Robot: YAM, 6 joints.
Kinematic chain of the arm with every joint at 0, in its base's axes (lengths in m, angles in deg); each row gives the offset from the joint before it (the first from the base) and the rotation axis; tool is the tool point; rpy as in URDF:
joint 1: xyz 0 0 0.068 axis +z
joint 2: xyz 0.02 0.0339 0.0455 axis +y
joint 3: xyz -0.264 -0.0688 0 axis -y
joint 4: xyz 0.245 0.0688 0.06 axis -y
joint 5: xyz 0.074 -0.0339 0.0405 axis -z
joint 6: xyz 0.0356 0 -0.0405 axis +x
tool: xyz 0 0 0 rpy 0 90 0
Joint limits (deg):
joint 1: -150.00..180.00
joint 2: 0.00..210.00
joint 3: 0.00..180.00
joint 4: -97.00..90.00
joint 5: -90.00..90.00
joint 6: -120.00..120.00
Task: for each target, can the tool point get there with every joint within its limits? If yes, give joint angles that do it. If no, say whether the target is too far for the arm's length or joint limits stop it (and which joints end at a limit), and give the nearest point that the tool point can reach.
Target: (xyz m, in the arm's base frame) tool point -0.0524 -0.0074 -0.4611
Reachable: no: joint limits stop it (at a limit: joint 1, joint 2) | nearest point -0.1020 -0.0017 -0.3493 | short by 0.122 m
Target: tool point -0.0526 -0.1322 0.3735
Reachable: yes | joints -122.85 53.15 69.15 -68.38 -50.63 82.89
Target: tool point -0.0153 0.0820 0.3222
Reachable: yes | joints 77.38 32.36 49.27 -61.22 -67.44 98.42
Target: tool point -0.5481 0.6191 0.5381
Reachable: no: too far | nearest point -0.3804 0.4297 0.4049 | short by 0.286 m
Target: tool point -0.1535 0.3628 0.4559
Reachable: yes | joints 109.95 100.13 89.03 54.47 -35.10 84.49
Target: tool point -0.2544 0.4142 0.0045
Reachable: yes | joints 124.22 157.63 118.48 -54.47 39.31 -34.82
